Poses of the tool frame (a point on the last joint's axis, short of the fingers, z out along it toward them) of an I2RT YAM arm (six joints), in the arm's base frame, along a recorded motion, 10 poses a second.
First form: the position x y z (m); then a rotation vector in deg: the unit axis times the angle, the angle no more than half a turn.
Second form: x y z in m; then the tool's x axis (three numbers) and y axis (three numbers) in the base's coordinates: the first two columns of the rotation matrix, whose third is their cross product. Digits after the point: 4 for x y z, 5 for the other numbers.
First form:
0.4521 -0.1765 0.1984 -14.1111 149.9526 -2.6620
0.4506 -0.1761 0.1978 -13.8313 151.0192 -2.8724
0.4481 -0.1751 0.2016 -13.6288 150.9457 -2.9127
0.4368 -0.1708 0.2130 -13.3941 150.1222 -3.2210
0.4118 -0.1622 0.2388 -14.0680 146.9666 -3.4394
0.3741 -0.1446 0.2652 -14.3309 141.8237 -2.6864
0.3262 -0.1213 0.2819 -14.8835 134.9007 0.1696
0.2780 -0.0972 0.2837 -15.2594 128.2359 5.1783
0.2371 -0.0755 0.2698 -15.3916 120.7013 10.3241
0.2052 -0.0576 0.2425 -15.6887 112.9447 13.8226
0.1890 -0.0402 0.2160 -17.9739 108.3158 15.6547
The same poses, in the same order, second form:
0.4521 -0.1765 0.1984 -0.85512 -0.18318 -0.48499 -0.16585 0.98299 -0.07885
0.4506 -0.1761 0.1978 -0.86466 -0.17970 -0.46911 -0.16173 0.98369 -0.07871
0.4481 -0.1751 0.2016 -0.86435 -0.17741 -0.47055 -0.15913 0.98411 -0.07874
0.4368 -0.1708 0.2130 -0.85774 -0.17611 -0.48298 -0.15523 0.98436 -0.08325
0.4118 -0.1622 0.2388 -0.82832 -0.18737 -0.52800 -0.16246 0.98226 -0.09370
0.3741 -0.1446 0.2652 -0.77598 -0.19085 -0.60119 -0.16794 0.98124 -0.09472
0.3262 -0.1213 0.2819 -0.69529 -0.18617 -0.69420 -0.18791 0.97936 -0.07443
0.2780 -0.0972 0.2837 -0.60987 -0.16023 -0.77613 -0.22228 0.97462 -0.02653
0.2371 -0.0755 0.2698 -0.50730 -0.11921 -0.85348 -0.26242 0.96472 0.02124
0.2052 -0.0576 0.2425 -0.39396 -0.08159 -0.91550 -0.29996 0.95293 0.04416
0.1890 -0.0402 0.2160 -0.32122 -0.08290 -0.94337 -0.34661 0.93733 0.03565

